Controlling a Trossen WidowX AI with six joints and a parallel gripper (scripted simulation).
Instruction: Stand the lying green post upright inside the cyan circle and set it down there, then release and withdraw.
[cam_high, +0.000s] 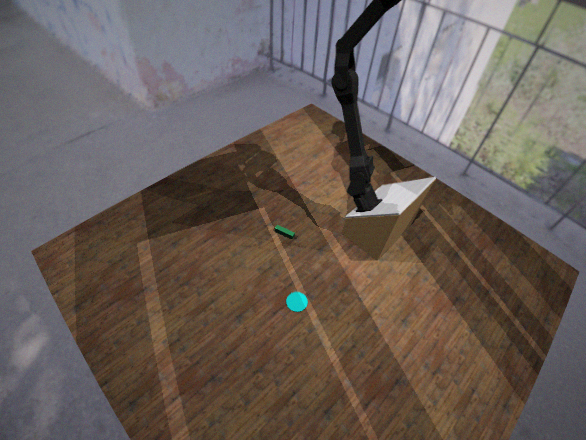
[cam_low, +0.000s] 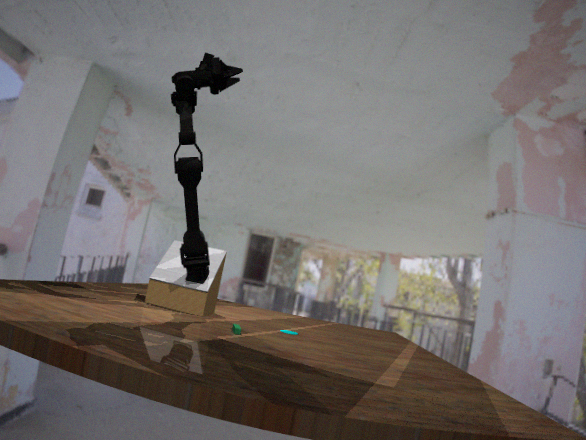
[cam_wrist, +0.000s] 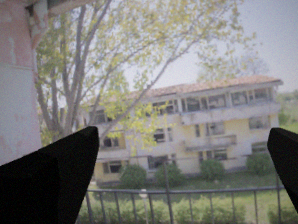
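My gripper tip is 780 mm above the green post, 160 mm short of it and 10 mm to the left of it. The rest, counted from my gripper tip: cyan circle (780 mm below, 310 mm ahead, 190 mm to the left).
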